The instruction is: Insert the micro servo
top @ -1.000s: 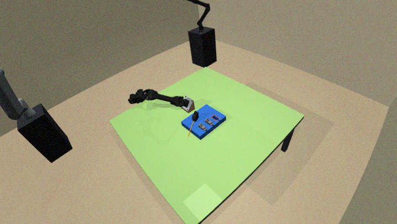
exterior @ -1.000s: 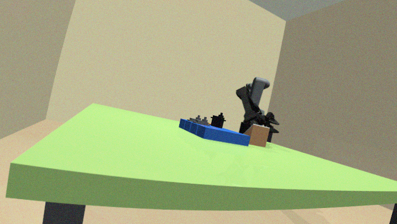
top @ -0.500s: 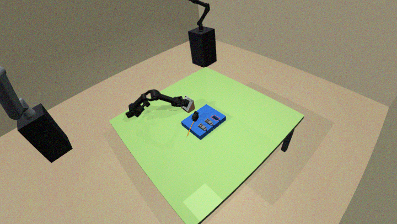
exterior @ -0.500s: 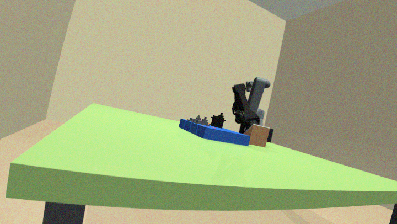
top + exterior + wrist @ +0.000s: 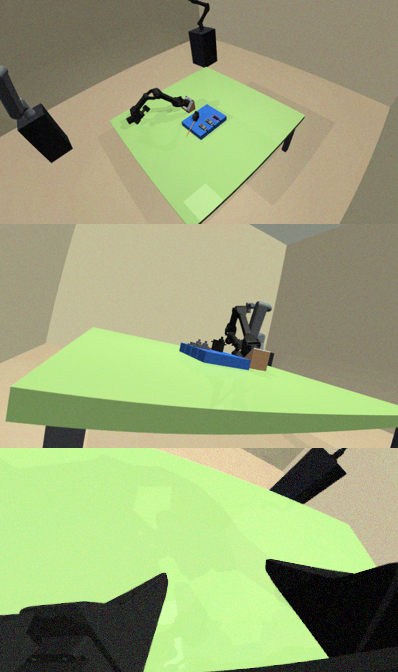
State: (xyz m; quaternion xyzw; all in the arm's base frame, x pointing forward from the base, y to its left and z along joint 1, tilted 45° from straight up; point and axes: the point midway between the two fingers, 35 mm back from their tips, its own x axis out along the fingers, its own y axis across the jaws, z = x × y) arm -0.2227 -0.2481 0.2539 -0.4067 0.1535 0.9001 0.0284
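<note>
Right now the blue deck is 460 mm ahead of my gripper tip, 310 mm to the left of it and 10 mm below it.
</note>
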